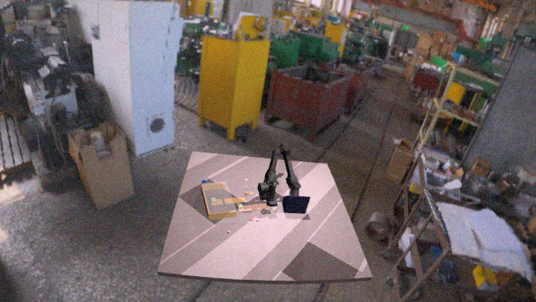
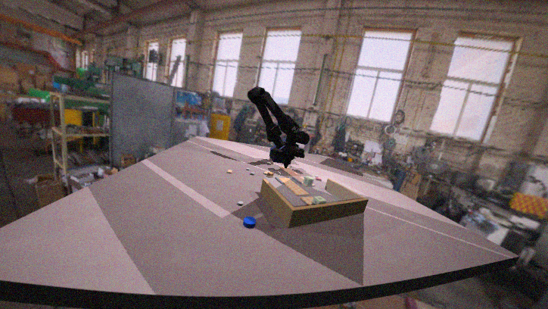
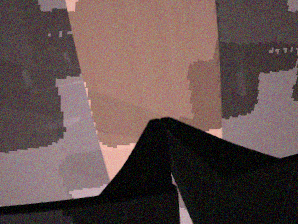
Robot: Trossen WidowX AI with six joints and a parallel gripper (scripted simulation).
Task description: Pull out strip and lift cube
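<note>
My gripper tip is 9 cm short of the pale strip and 4 cm to the right of it. Round my gripper tip: blue disc 52 cm ahead, 16 cm to the right.
</note>
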